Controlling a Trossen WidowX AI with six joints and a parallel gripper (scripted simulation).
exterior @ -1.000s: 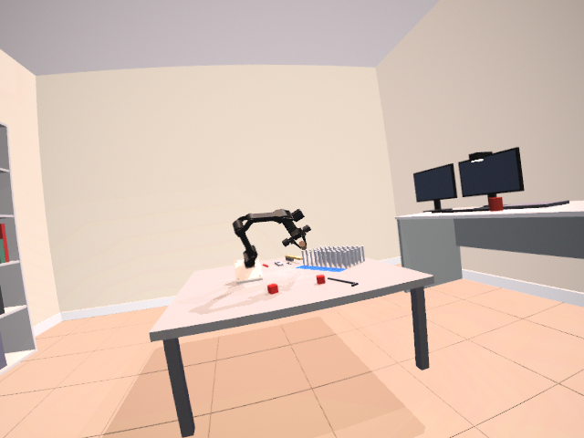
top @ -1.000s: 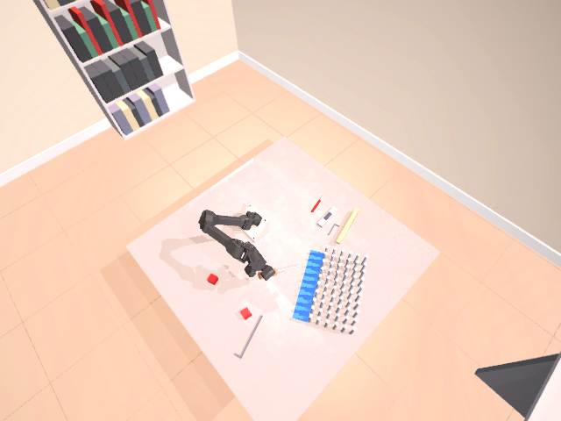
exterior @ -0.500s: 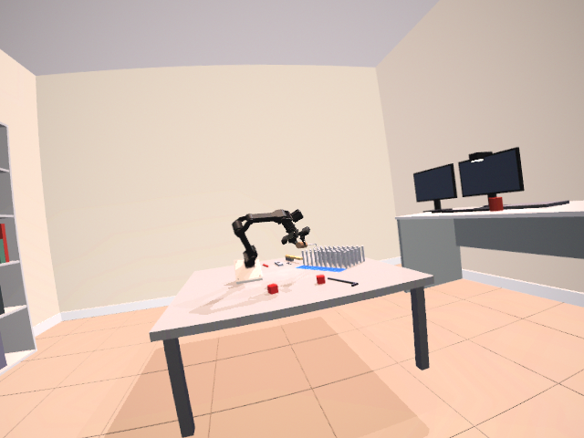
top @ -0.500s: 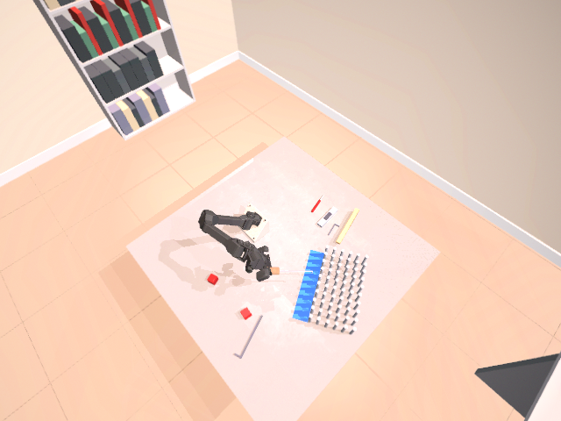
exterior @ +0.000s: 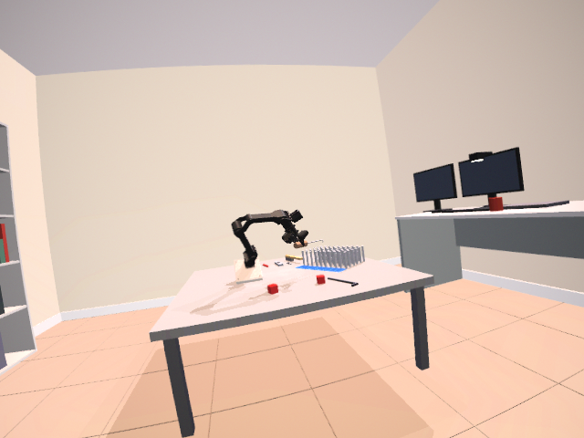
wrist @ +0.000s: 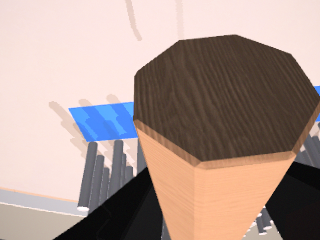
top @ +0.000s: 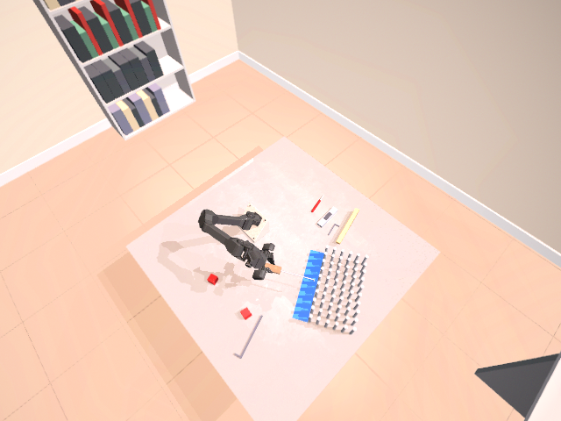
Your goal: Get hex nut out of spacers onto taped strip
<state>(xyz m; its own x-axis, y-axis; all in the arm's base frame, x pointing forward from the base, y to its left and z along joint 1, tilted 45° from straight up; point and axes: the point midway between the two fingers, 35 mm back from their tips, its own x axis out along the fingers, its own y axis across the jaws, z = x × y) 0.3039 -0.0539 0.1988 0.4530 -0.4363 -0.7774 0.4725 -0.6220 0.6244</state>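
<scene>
My gripper tip is now 140 mm short of the blue taped strip, 120 mm to the right of it and 190 mm above it. Also, from my gripper tip: grey block 60 mm behind, 520 mm to the left, 170 mm below.
</scene>
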